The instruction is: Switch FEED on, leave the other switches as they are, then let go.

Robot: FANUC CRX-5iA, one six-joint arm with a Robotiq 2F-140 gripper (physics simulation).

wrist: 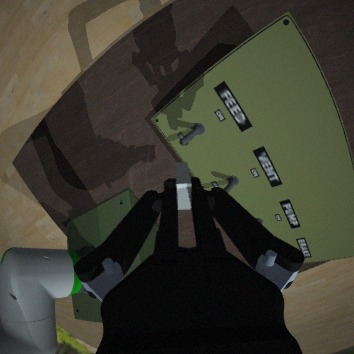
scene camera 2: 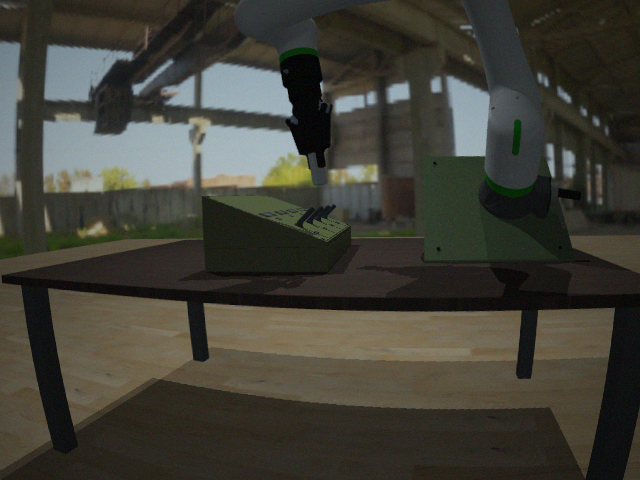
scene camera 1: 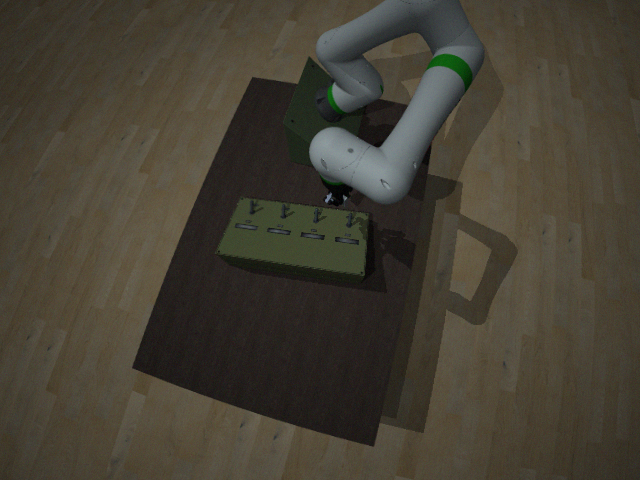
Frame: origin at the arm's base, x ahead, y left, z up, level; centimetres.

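Seen in the pictures: gripper, fingertip midpoint: (wrist: 181, 171) (scene camera 2: 320, 184) (scene camera 1: 343, 203); arm's base, link origin: (scene camera 2: 507, 197) (scene camera 1: 328, 105).
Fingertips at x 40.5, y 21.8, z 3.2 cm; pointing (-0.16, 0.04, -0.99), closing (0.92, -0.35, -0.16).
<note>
Pixels of each thing's top centre, then the offset from my fingertips to it. Level surfaces: height alone.
- FEED lever, top centre: (wrist: 188, 137) (scene camera 2: 305, 206) (scene camera 1: 350, 217) dy +3.5, dx +2.0, dz -4.6 cm
- VENT lever, top centre: (wrist: 227, 194) (scene camera 1: 316, 212) dy -8.2, dx +4.9, dz -4.6 cm
- dark table, surface height: dz -17.3 cm
The olive switch panel (scene camera 1: 294, 253) (scene camera 2: 263, 248) (wrist: 300, 100) carries a row of grey levers. The FEED lever (scene camera 1: 350, 219) (scene camera 2: 305, 217) (wrist: 192, 134) is the end one nearest scene camera 2; it points away from its ON label, toward the panel's low edge. The VENT lever (scene camera 1: 316, 215) (wrist: 231, 185) beside it leans the same way and is partly behind a finger in the wrist view. The PUMP and BRAKE levers are mostly hidden there. My gripper (scene camera 1: 336, 198) (scene camera 2: 320, 181) (wrist: 181, 171) is shut and empty, above the levers near the panel's low edge, touching none.
The panel stands on a dark table (scene camera 1: 268, 335) (scene camera 2: 155, 263). A green sloped mount (scene camera 1: 302, 113) (scene camera 2: 454, 217) (wrist: 82, 225) with the arm's base stands behind my gripper. The forearm passes over the table between the mount and the panel.
</note>
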